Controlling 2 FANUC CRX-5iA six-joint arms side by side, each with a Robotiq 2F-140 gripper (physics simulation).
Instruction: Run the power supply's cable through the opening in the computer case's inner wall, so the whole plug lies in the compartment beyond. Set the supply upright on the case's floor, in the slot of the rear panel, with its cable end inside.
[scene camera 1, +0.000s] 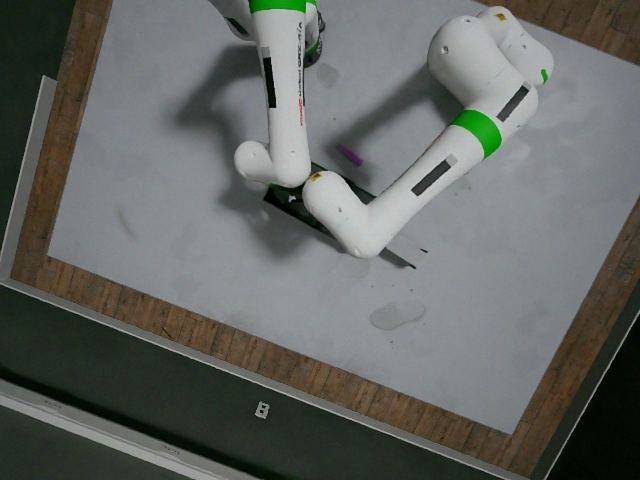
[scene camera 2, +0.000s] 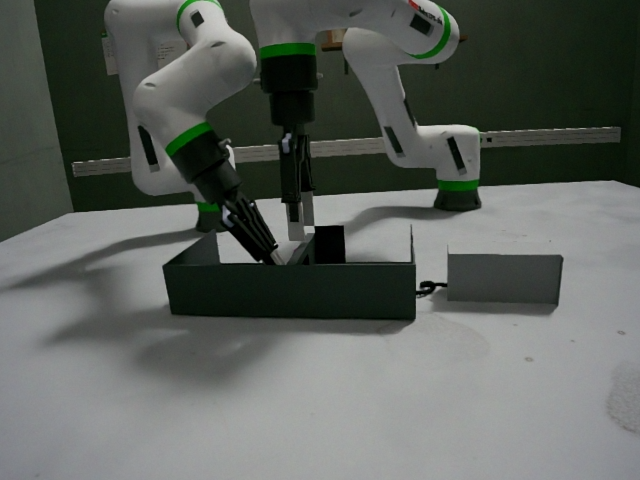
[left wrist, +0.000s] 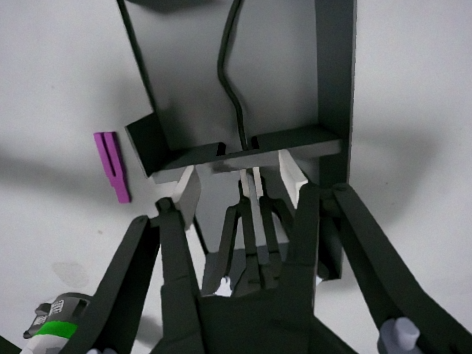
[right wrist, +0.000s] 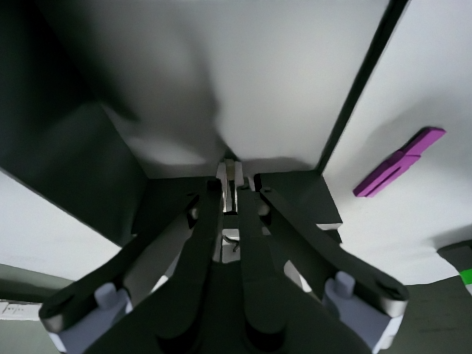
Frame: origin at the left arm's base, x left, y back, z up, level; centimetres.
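Seen in the pictures: left gripper, fingertip midpoint: (scene camera 2: 302, 232) (left wrist: 238, 169); right gripper, fingertip midpoint: (right wrist: 230, 173); left arm's base at its link origin: (scene camera 2: 457, 205) (right wrist: 470, 245); right arm's base at its link origin: (scene camera 2: 220, 225) (left wrist: 84, 310).
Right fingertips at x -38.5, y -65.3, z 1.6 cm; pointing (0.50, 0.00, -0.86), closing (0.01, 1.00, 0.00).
Pixels of each thing's top centre, then the offset from my right fingertips to it. "pt": a spot on its surface instead.
- dark computer case at its top centre: (right wrist: 235, 244) (left wrist: 246, 171) (scene camera 2: 296, 242) (scene camera 1: 324, 200) dx +2.1, dy +0.2, dz +7.8 cm
- light grey power supply at its top centre: (scene camera 2: 501, 247) (scene camera 1: 402, 248) dx +37.4, dy -1.4, dz +6.9 cm
- purple forked piece at its top centre: (right wrist: 395, 171) (left wrist: 113, 171) (scene camera 1: 349, 154) dx +1.9, dy +20.9, dz -0.5 cm
- dark upright panel at a spot on its surface: (left wrist: 147, 142) (scene camera 2: 331, 239) pt dx +6.6, dy +11.3, dz +4.8 cm
The dark computer case (scene camera 2: 289, 291) (left wrist: 336, 90) has an inner wall (left wrist: 295, 140) (right wrist: 295, 190) with a notch-like opening. The black cable (left wrist: 227, 82) (scene camera 2: 428, 287) runs from the light grey power supply (scene camera 2: 504, 279) through the case to that opening. The supply stands outside the case, at the right in scene camera 2. My left gripper (scene camera 2: 302, 232) is open above the inner wall, its fingers either side of the opening. My right gripper (scene camera 2: 279, 257) (left wrist: 248, 161) (right wrist: 230, 173) reaches tilted into the compartment beyond, shut on the plug, which is mostly hidden by the fingers.
A purple forked piece (scene camera 1: 349, 155) (left wrist: 112, 167) (right wrist: 400, 162) lies on the table beside the case, near the inner wall. A dark upright panel (left wrist: 147, 142) (scene camera 2: 329, 244) stands at that end of the wall. The two arms are close together over the case in scene camera 1.
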